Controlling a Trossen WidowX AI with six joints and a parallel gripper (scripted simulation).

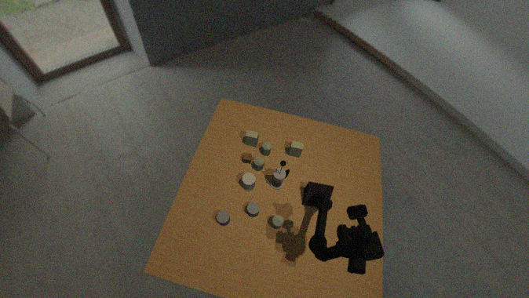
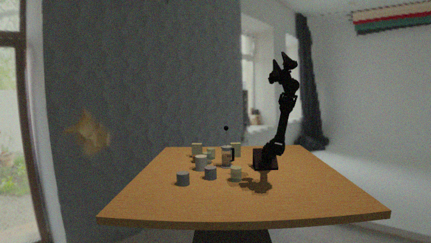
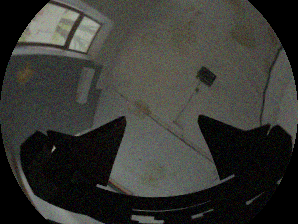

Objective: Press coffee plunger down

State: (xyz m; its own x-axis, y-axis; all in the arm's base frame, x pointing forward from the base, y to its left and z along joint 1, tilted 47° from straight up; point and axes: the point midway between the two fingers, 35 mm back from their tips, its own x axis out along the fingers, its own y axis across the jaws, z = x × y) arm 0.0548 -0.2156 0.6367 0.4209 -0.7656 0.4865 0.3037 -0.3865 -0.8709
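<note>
My gripper tip is 560 mm above the coffee press, 340 mm to the left of it and 290 mm short of it.
</note>
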